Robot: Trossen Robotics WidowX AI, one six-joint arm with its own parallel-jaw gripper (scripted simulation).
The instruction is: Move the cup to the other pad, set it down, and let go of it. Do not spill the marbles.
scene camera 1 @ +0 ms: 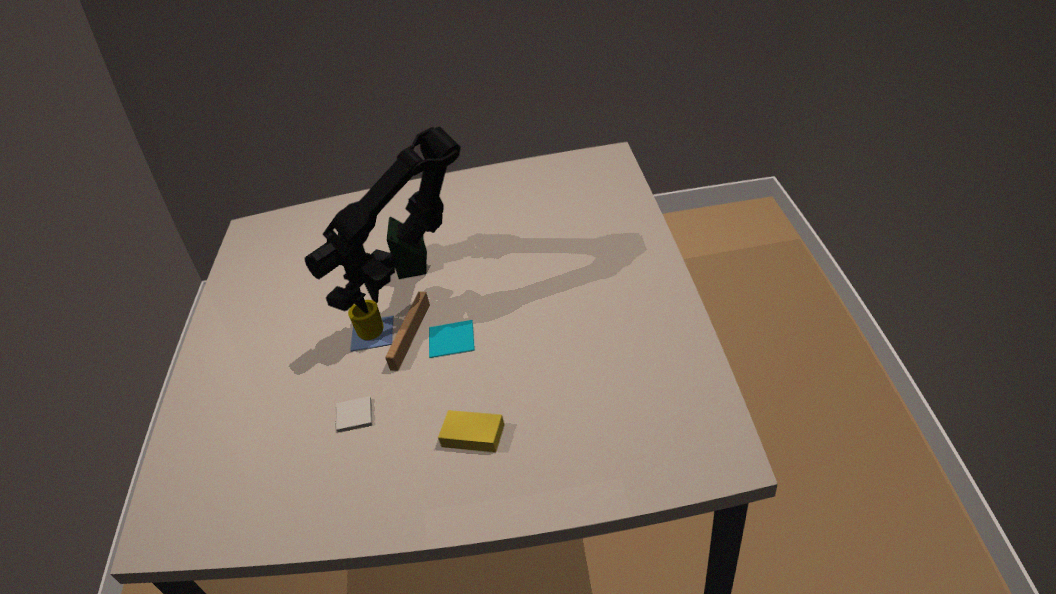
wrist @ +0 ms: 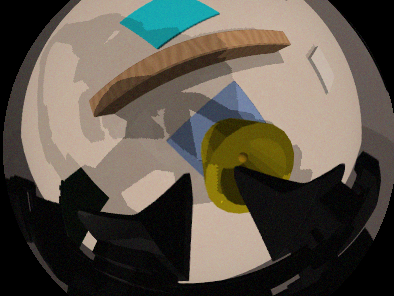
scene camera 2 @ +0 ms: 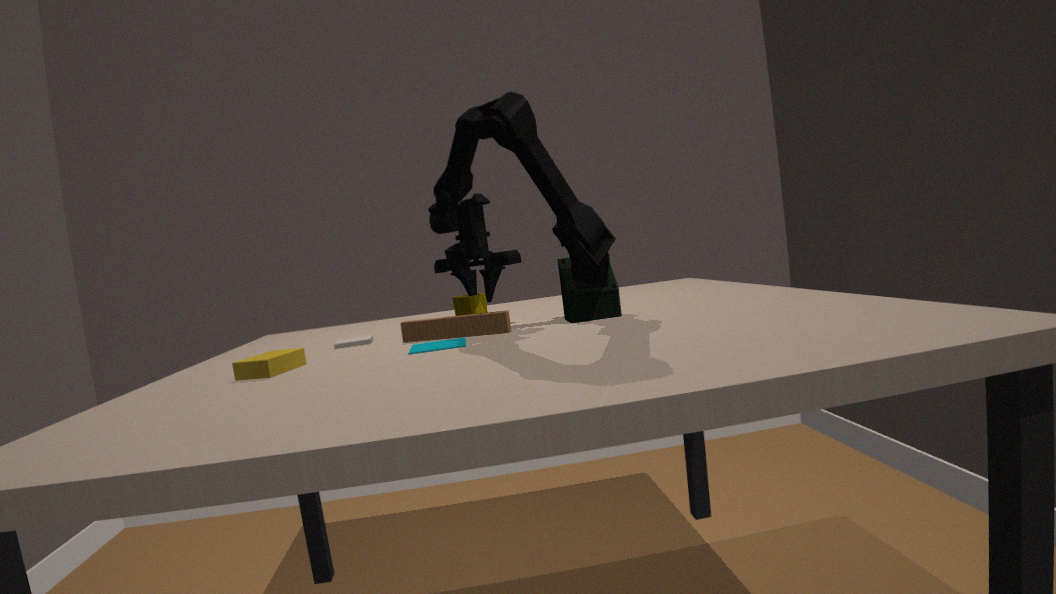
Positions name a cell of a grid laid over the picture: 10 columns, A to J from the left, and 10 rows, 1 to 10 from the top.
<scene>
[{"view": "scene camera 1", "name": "my gripper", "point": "D6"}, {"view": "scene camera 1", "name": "yellow cup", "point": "D6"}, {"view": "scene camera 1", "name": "yellow block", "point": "E8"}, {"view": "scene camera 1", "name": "wooden bar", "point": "D6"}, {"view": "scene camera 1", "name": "cyan pad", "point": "E6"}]
</scene>
